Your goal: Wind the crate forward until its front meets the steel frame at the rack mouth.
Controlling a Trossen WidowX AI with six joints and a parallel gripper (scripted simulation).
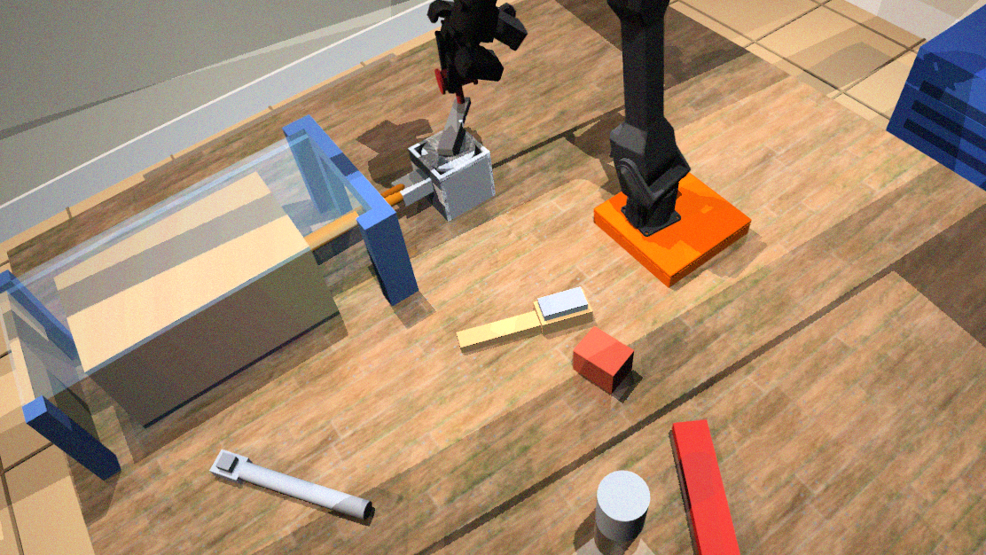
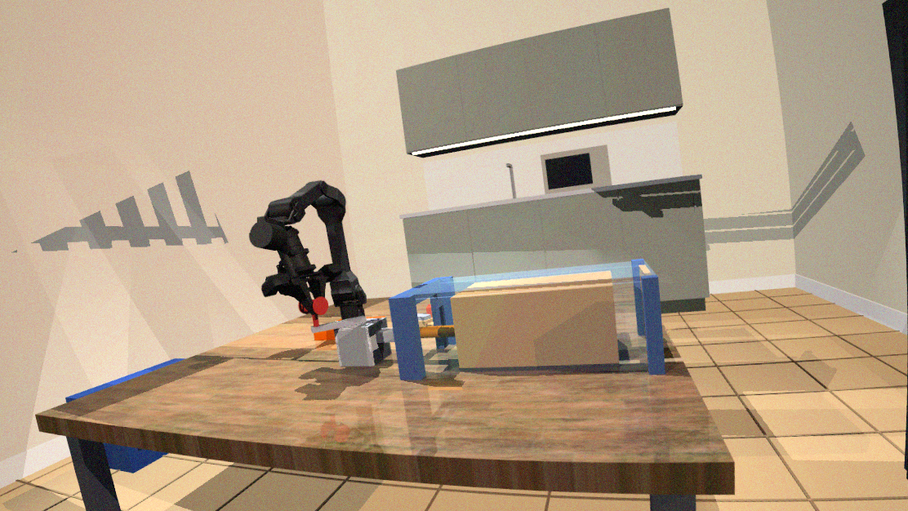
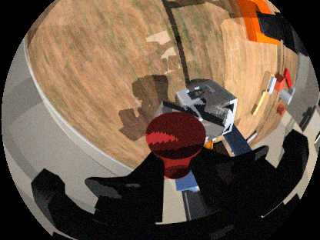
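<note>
My gripper tip is now 10 cm above the grey winch, 7 cm to the right of it and 3 cm short of it. The rest, counted from my gripper tip: winch handle: 3 cm to the left, 3 cm below, 1 cm ahead; red knob: 1 cm behind; wooden brush: 37 cm to the left, 11 cm below, 8 cm ahead.
</note>
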